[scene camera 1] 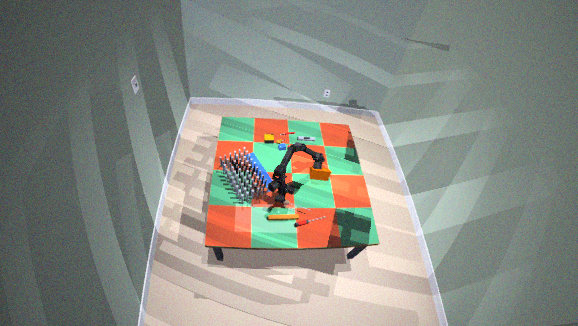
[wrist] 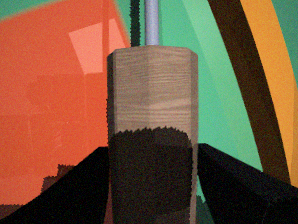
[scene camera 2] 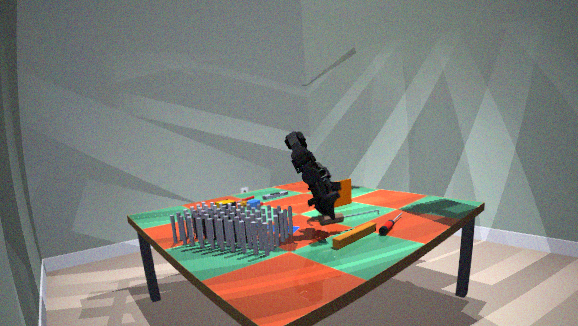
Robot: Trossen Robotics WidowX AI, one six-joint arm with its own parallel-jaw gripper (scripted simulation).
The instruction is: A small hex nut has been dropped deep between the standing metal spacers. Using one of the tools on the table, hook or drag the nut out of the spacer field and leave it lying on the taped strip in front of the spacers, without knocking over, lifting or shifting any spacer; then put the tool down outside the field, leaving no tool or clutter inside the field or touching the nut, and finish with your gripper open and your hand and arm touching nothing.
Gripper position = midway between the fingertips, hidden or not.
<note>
The gripper (scene camera 2: 331,219) holds a brown wooden handle (wrist: 152,91).
The gripper also shows in the wrist view (wrist: 152,154).
</note>
